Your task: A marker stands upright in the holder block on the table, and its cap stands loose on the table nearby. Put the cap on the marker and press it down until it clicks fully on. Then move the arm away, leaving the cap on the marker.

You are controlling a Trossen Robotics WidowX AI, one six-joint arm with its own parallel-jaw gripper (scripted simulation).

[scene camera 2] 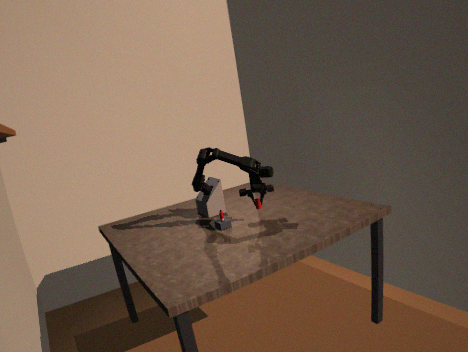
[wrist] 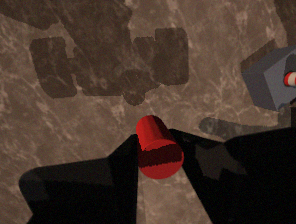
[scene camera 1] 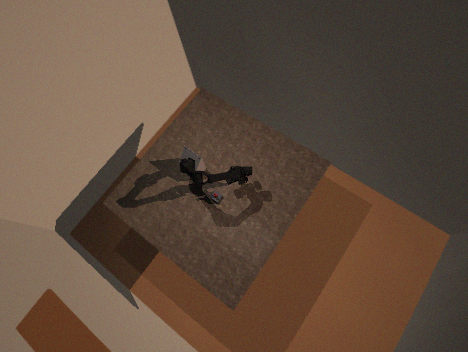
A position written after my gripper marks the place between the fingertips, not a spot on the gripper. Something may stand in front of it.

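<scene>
A red cap (wrist: 160, 156) is here, and it is my gripper (wrist: 152, 136) that carries it.
</scene>
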